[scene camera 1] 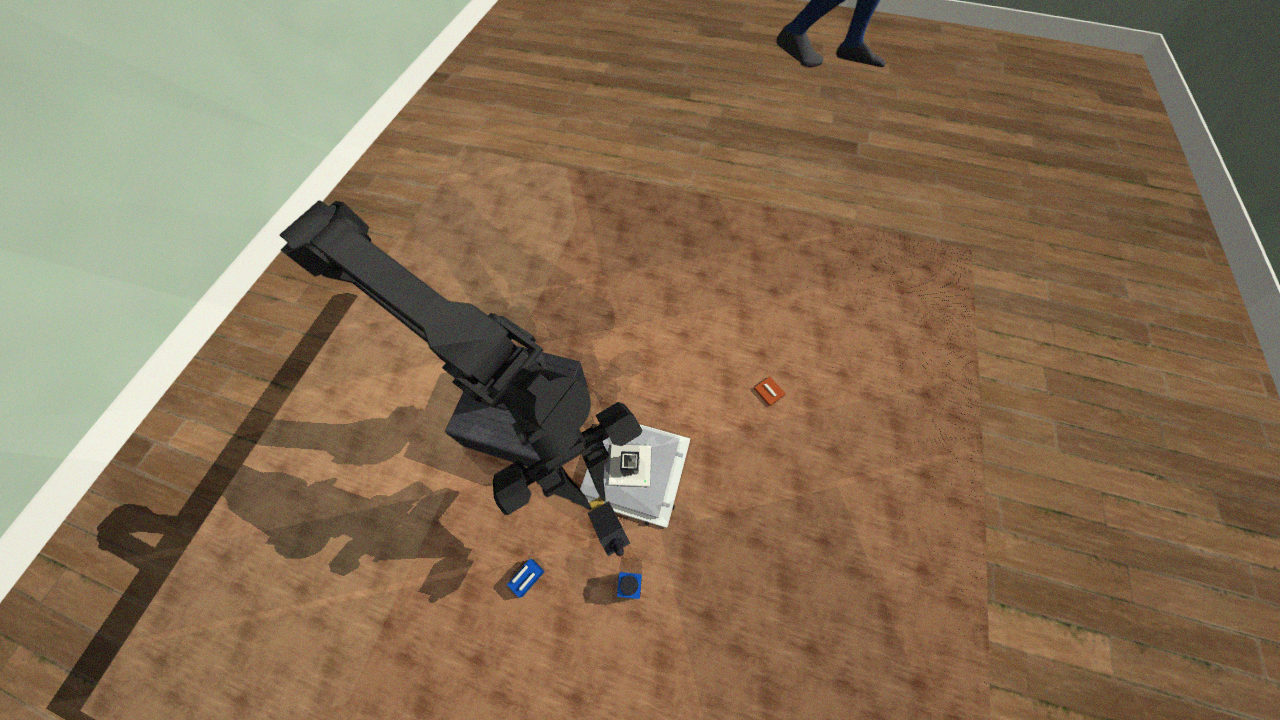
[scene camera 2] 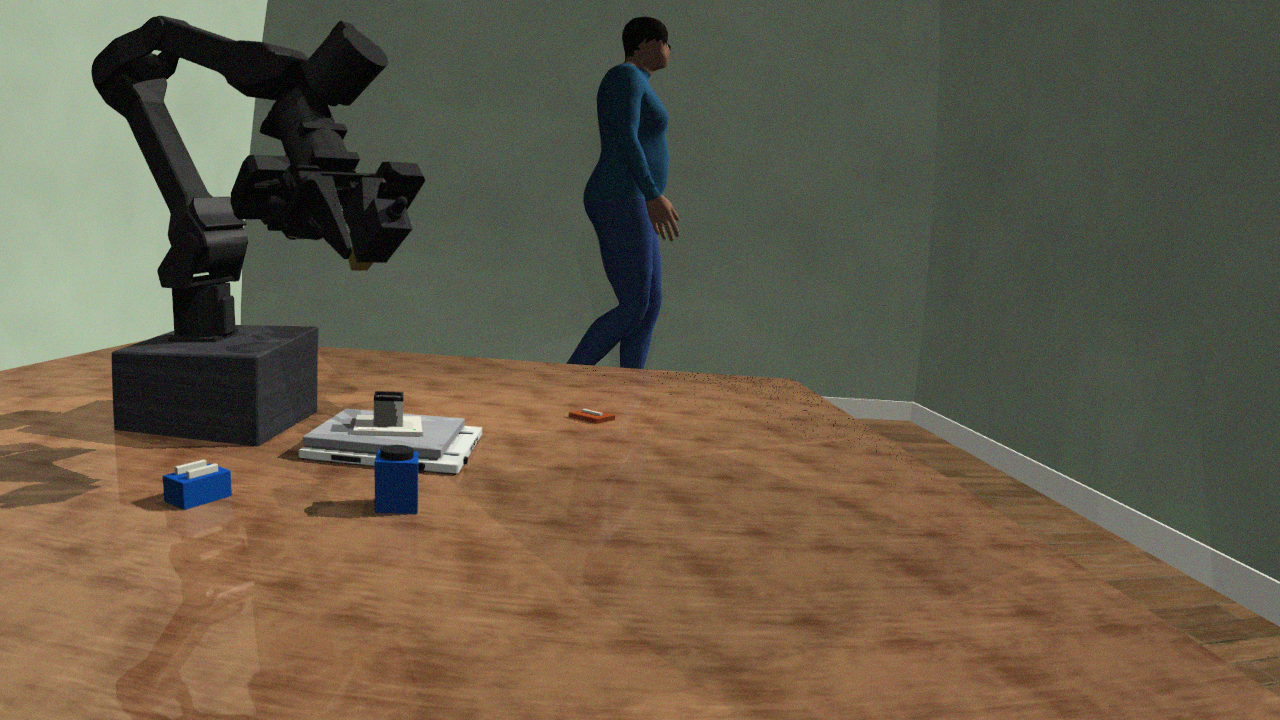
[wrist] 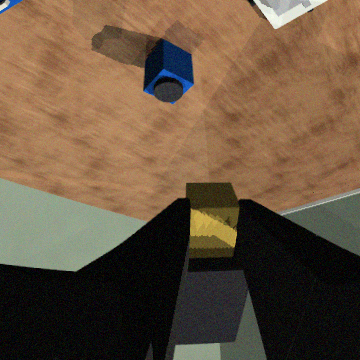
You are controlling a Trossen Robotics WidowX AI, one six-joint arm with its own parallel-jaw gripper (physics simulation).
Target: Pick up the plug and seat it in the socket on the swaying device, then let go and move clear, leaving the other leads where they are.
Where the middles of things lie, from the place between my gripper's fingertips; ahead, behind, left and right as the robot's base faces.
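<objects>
Plug [scene camera 2: 384, 225]: 2 cm above my hand, 2 cm ahead, 2 cm to the right. Device [scene camera 2: 363, 430]: 16 cm below my hand, 1 cm ahead, 10 cm to the left.
</objects>
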